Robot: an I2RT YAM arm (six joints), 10 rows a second.
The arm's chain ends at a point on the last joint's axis. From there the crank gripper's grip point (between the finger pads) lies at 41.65 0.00 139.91 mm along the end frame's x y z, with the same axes.
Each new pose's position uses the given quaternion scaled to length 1; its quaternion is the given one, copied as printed.
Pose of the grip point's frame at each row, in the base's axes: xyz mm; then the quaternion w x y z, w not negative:
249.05 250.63 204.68 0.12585 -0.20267 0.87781 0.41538
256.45 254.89 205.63 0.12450 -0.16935 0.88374 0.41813
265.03 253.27 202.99 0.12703 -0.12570 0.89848 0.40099
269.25 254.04 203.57 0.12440 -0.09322 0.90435 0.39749
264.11 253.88 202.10 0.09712 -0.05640 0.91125 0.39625
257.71 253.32 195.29 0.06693 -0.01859 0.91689 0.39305
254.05 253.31 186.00 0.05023 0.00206 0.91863 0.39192
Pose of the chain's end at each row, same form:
278.60 151.93 308.09 0.12585 -0.20267 0.87781 0.41538
283.45 153.72 307.35 0.12450 -0.16935 0.88374 0.41813
286.19 153.15 307.10 0.12703 -0.12570 0.89848 0.40099
287.78 153.11 307.40 0.12440 -0.09322 0.90435 0.39749
286.20 152.38 304.67 0.09712 -0.05640 0.91125 0.39625
283.83 151.36 296.44 0.06693 -0.01859 0.91689 0.39305
282.35 150.80 286.00 0.05023 0.00206 0.91863 0.39192

